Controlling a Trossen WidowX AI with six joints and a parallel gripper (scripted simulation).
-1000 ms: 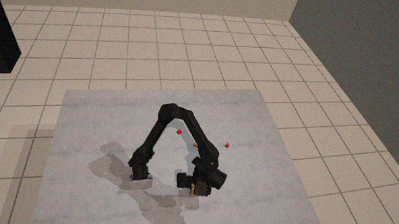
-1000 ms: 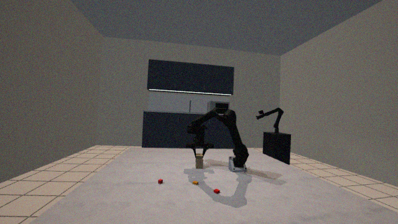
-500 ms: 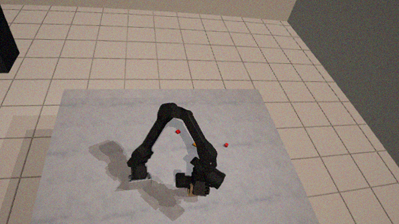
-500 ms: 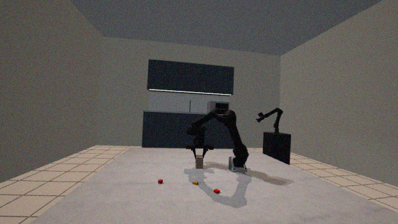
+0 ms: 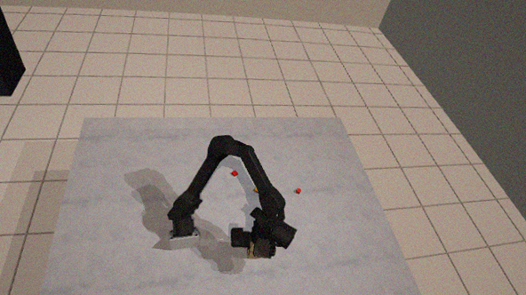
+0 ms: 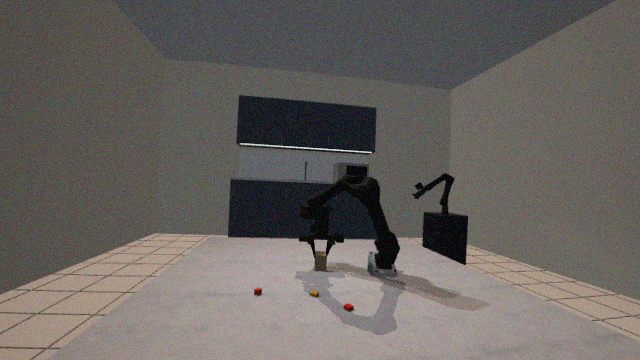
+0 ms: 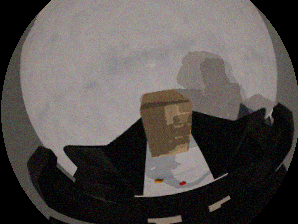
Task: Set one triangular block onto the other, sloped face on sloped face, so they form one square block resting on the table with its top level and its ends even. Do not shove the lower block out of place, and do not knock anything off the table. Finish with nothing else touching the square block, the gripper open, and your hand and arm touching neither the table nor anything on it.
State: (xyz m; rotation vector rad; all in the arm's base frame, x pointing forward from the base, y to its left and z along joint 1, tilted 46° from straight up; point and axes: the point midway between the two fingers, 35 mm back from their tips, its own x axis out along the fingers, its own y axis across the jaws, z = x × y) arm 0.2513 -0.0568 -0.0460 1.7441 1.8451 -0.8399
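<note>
Now: the tan triangular block 1 cm to the right of my gripper tip and 1 cm above it. Round my gripper tip: small orange cube 27 cm to the left, 6 cm ahead, 4 cm below.
</note>
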